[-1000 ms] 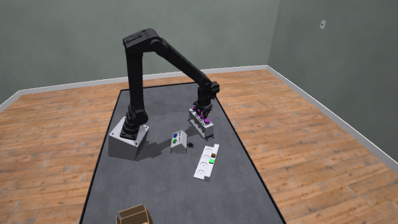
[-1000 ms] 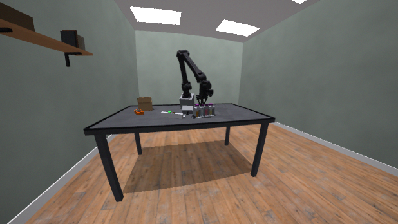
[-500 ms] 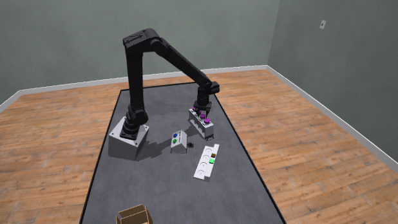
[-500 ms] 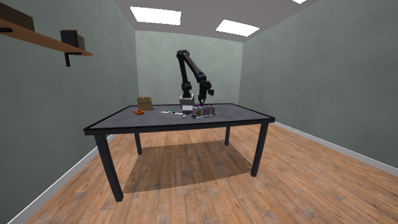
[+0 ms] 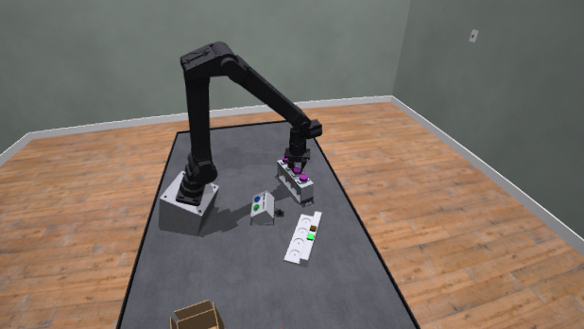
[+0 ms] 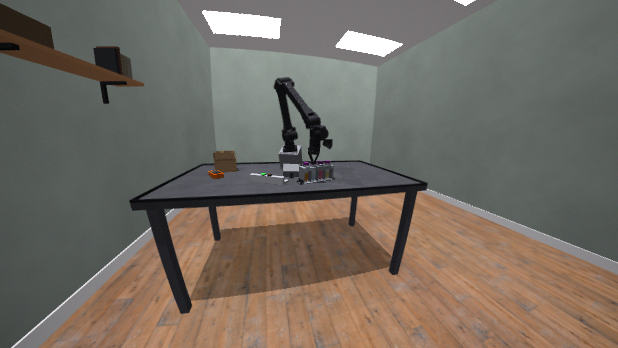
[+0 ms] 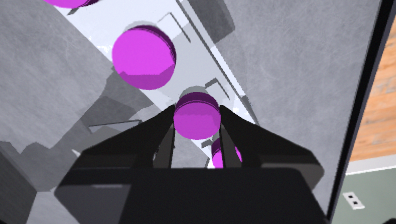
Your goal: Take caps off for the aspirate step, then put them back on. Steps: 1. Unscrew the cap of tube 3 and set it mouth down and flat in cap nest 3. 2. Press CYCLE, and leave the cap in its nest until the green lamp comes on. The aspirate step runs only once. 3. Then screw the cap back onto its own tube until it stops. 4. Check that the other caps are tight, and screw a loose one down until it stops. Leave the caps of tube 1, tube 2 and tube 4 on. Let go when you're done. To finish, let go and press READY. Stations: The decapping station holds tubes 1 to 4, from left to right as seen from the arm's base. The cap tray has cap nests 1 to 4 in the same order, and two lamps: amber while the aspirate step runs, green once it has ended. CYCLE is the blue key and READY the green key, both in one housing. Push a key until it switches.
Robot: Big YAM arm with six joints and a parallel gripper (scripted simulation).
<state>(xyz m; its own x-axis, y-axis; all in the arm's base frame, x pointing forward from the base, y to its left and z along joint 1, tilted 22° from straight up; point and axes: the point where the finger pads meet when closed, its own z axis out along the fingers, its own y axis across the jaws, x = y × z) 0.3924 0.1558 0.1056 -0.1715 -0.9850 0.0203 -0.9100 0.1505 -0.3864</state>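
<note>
Right now the cap is right at my hand. The rest, counted from my hand: blue key 17 cm behind, 11 cm to the right, 5 cm below; key housing 16 cm behind, 13 cm to the right, 6 cm below; green key 17 cm behind, 15 cm to the right, 5 cm below.
</note>
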